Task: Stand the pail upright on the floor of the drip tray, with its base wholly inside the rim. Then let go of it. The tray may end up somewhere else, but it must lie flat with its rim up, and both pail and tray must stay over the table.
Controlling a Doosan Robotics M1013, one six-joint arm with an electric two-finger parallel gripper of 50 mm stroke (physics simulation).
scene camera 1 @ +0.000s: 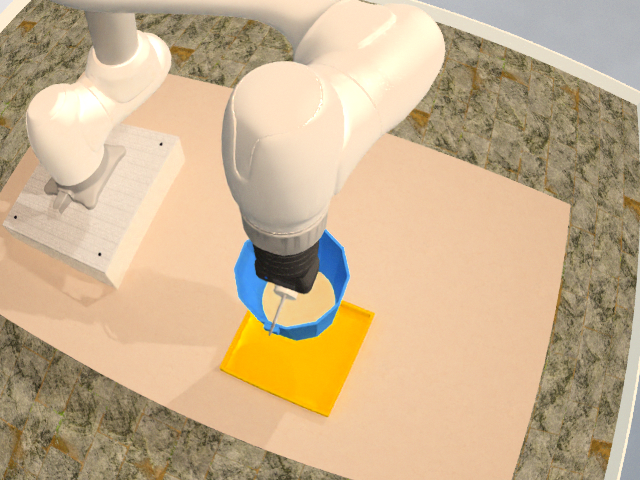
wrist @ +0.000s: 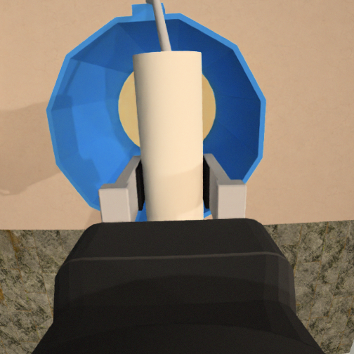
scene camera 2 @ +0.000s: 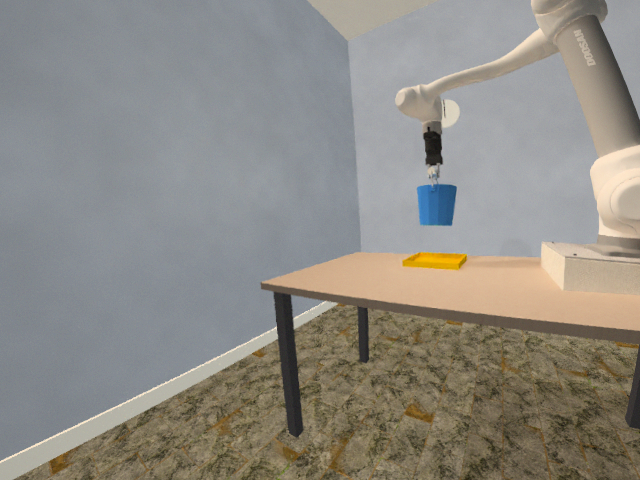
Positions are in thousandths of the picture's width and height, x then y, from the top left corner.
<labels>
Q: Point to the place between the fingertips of the gripper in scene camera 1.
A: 460,570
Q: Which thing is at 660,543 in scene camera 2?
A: A yellow drip tray.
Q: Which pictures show the yellow drip tray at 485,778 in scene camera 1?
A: Scene camera 1 and scene camera 2 only.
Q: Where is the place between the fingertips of the gripper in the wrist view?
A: At 487,484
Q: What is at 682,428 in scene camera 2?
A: A blue pail.
</labels>
